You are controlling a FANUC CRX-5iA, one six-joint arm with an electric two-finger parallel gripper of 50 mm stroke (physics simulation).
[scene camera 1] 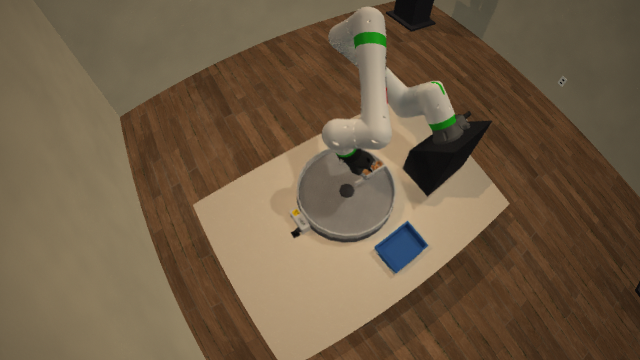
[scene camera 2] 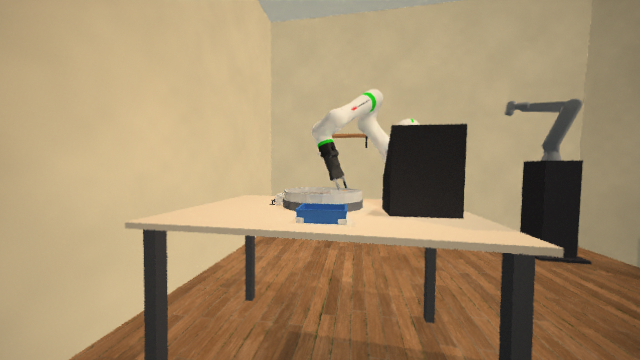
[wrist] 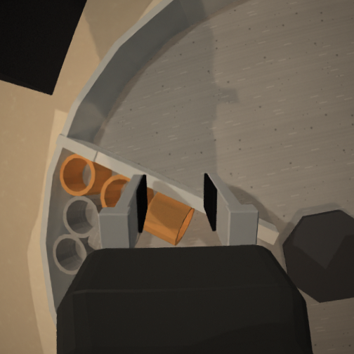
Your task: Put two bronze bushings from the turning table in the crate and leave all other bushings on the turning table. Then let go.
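Seen in the pictures: gripper, fingertip midpoint: (scene camera 1: 368, 174) (scene camera 2: 342, 188); arm's base, origin of the base link: (scene camera 1: 448, 136) (scene camera 2: 416, 154).
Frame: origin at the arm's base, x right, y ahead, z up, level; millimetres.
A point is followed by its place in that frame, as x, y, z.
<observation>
In the wrist view, three bronze bushings lie in a row along a light divider bar: one (wrist: 101, 178) at the rim, one (wrist: 113, 193) in the middle partly behind the left finger, and one (wrist: 168, 218) on its side nearest the hub. My gripper (scene camera 1: 369, 171) {108, 338, -174} (scene camera 2: 342, 188) {108, 338, -174} (wrist: 175, 190) is open, its fingers on either side of that last bushing, low over the turning table (scene camera 1: 340, 215) {32, 531, -215} (scene camera 2: 300, 195) {-87, 520, -193} (wrist: 280, 100); nothing is gripped. Grey bushings (wrist: 67, 217) (wrist: 57, 255) stand at the rim; another is mostly hidden by the gripper. The blue crate (scene camera 1: 418, 234) {-227, 301, -218} (scene camera 2: 321, 214) {-296, 386, -234} is empty in scene camera 1.
The divider bar (wrist: 270, 234) runs from the rim towards the dark hub (scene camera 1: 346, 190) {110, 449, -207} (wrist: 320, 255). A tall black block (scene camera 1: 440, 162) {-72, 126, -1} (scene camera 2: 427, 170) {-95, -23, -72} (wrist: 35, 40) stands beside the turning table. A small white device (scene camera 1: 300, 220) {100, 682, -209} (scene camera 2: 279, 199) {60, 676, -236} sits at its opposite side.
</observation>
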